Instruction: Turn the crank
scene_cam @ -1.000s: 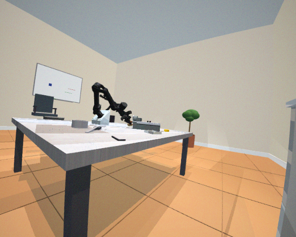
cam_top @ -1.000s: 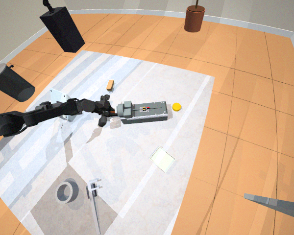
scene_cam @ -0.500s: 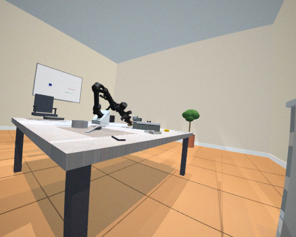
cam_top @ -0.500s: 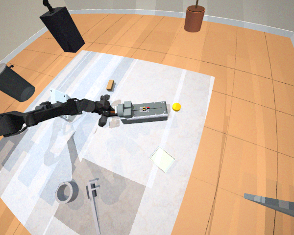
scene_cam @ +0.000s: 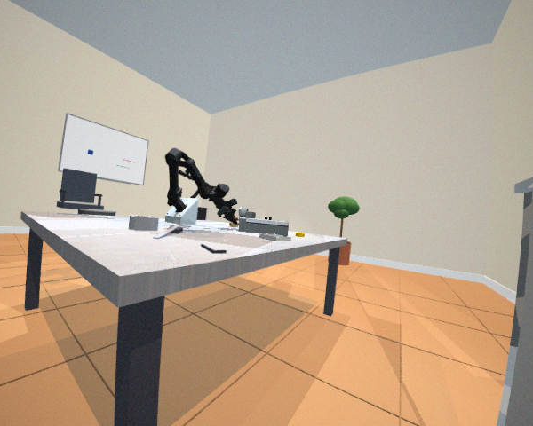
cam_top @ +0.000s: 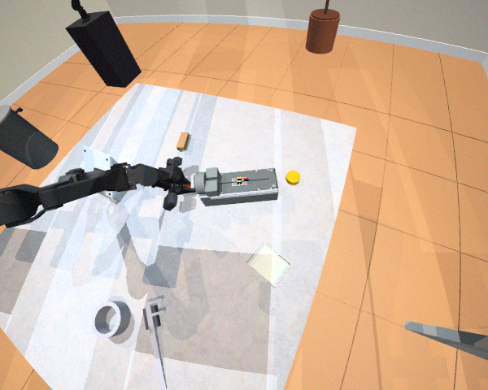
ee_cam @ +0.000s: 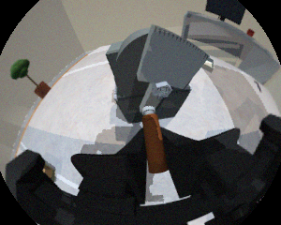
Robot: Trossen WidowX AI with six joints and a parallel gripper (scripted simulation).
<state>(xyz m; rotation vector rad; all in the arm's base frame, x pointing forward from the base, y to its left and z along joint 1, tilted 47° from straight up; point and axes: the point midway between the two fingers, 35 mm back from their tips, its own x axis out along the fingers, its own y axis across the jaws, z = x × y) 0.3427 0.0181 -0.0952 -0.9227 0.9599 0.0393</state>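
Right now the orange-brown crank handle is 2 cm behind my gripper tip, 1 cm to the right of it and 3 cm above it. The rest, counted from my gripper tip: tan block 18 cm behind, 20 cm to the left, 2 cm below; then red pointer 17 cm ahead, 7 cm to the left, 5 cm above; then yellow disc 32 cm ahead, 17 cm to the left, 3 cm below.
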